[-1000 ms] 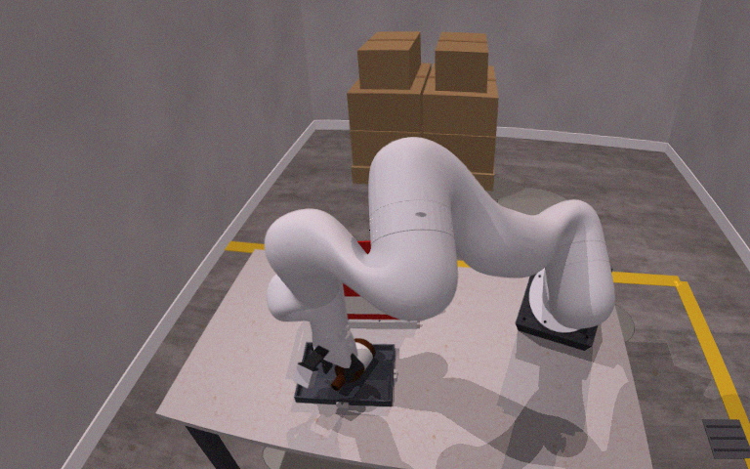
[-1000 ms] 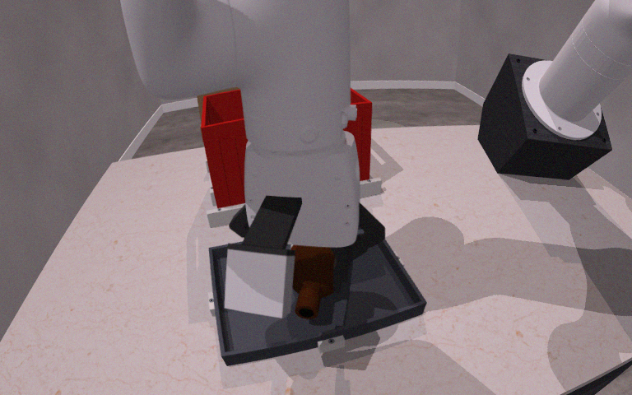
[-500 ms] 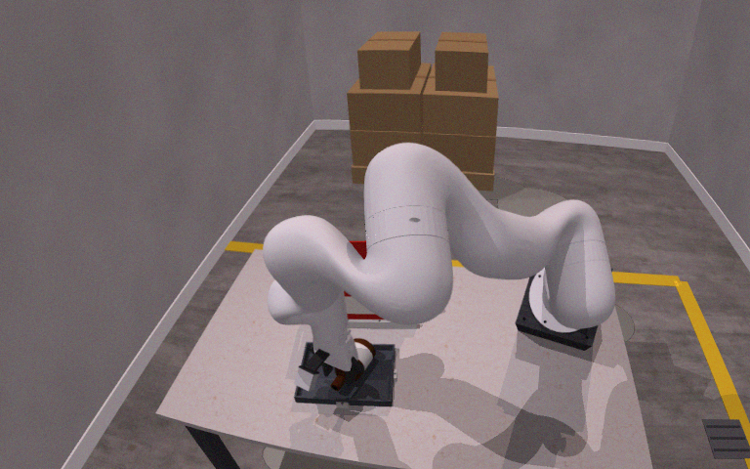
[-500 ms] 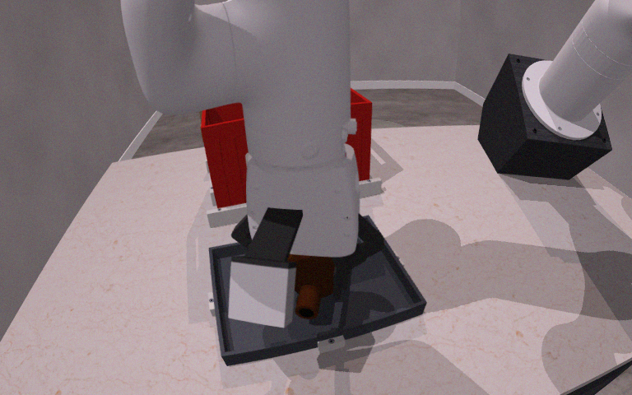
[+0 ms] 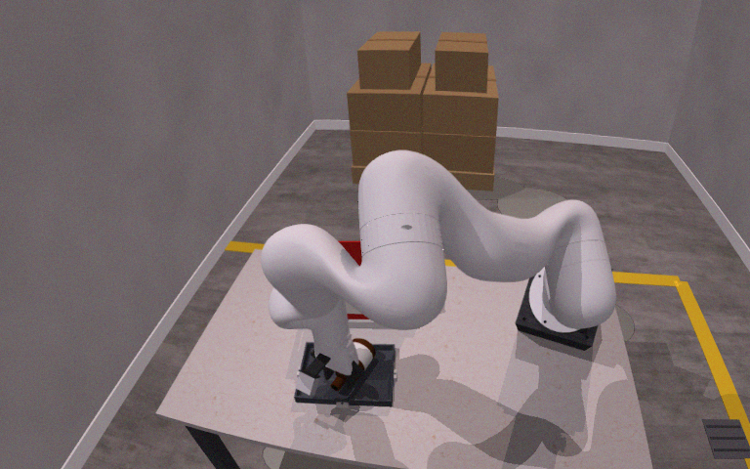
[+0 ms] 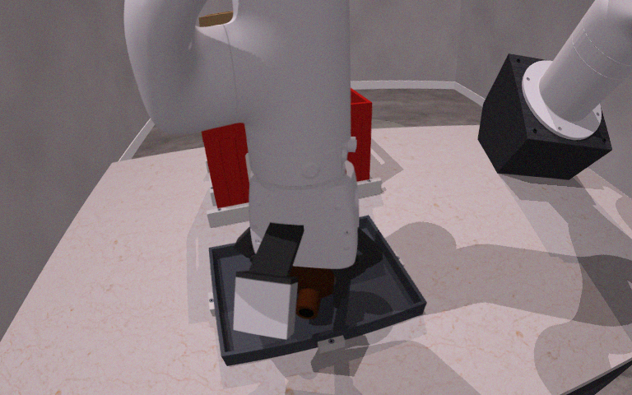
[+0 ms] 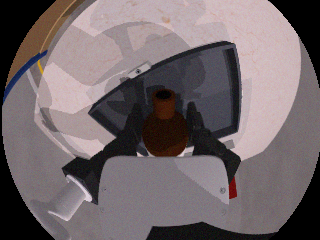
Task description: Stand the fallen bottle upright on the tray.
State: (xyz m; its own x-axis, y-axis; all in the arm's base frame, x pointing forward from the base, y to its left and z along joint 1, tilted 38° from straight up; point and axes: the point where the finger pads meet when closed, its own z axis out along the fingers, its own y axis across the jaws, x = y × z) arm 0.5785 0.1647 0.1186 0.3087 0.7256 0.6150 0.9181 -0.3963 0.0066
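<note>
The brown bottle is 2 cm behind my hand, 5 cm to the right of it and 1 cm below it. Also, from my hand: tray 5 cm to the right, 4 cm below; then red crate 33 cm to the right, 3 cm above.
</note>
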